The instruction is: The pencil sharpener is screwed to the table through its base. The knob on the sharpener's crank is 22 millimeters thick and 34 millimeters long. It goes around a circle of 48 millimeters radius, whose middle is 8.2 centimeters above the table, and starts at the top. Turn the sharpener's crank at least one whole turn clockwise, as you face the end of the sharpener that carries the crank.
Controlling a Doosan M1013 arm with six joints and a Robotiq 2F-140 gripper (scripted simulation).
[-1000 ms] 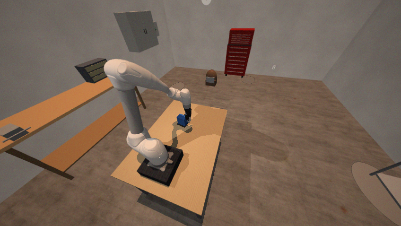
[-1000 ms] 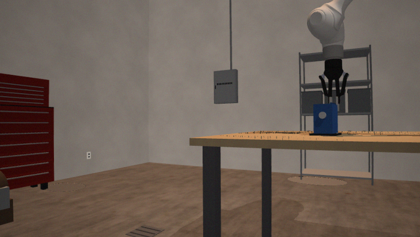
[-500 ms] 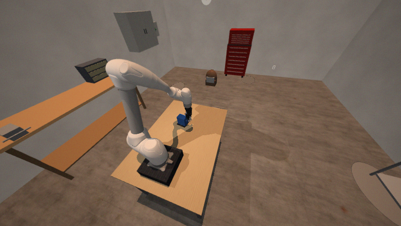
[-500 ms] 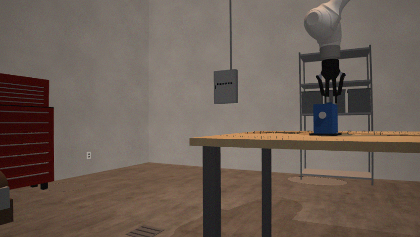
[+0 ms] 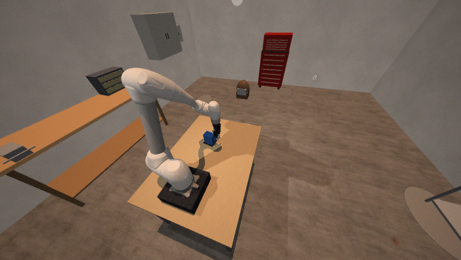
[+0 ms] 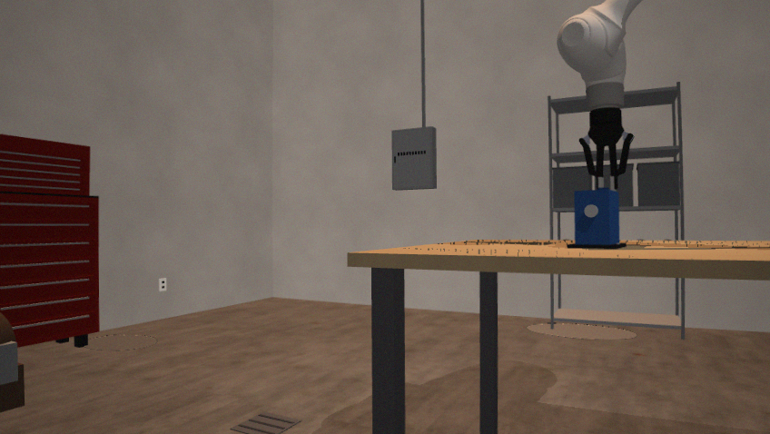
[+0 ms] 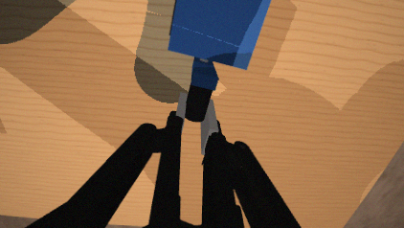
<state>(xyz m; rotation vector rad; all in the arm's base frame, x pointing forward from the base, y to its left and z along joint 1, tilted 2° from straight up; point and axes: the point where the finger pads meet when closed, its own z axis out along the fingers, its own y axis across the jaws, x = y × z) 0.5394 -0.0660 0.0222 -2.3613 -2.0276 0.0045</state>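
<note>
Right now the sharpener crank is 20 mm to the left of my hand and 10 mm below it.
</note>
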